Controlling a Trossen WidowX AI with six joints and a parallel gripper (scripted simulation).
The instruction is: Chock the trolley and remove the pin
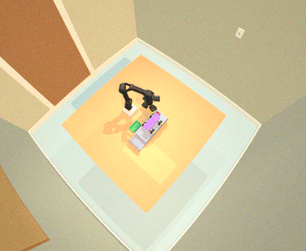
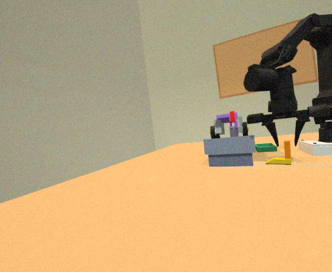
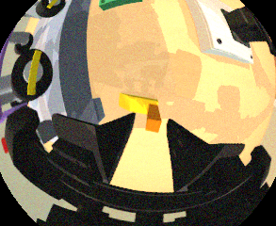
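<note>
The yellow chock lies 20 mm ahead of my gripper tip, 10 mm to the right of it and 30 mm below it. From my gripper tip the other things lie so: red-headed stop pin 130 mm ahead, 30 mm to the right, 80 mm above; then grey ramp 150 mm ahead, 150 mm to the right; then trolley 150 mm ahead, 140 mm to the right, 60 mm above.
</note>
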